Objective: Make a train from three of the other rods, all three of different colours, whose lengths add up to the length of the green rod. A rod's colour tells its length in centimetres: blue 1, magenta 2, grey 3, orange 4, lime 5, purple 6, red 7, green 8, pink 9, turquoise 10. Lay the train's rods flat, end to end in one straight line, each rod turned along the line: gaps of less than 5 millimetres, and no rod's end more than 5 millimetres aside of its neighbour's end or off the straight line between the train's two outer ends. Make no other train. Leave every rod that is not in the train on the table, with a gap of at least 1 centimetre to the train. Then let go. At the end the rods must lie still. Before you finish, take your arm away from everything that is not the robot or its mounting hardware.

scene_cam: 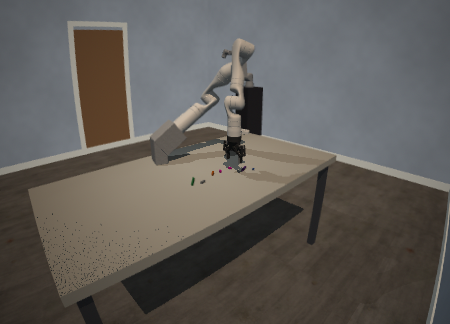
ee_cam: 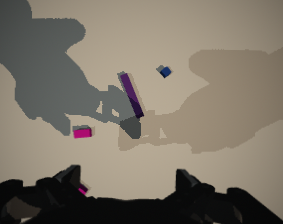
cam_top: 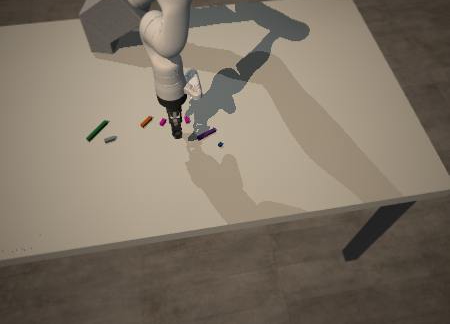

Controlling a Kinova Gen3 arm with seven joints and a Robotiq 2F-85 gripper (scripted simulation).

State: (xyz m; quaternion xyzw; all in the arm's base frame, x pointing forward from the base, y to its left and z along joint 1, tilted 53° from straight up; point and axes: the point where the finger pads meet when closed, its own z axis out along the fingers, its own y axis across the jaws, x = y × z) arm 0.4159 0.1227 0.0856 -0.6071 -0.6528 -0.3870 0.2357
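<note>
Right now my hand is 12 cm to the right of the blue rod, 7 cm above it and 2 cm short of it. Round my hand: orange rod 10 cm to the right, 7 cm below, 6 cm behind; then grey rod 20 cm to the right, 7 cm below, 1 cm ahead; then purple rod 8 cm to the left, 7 cm below, 2 cm behind.
</note>
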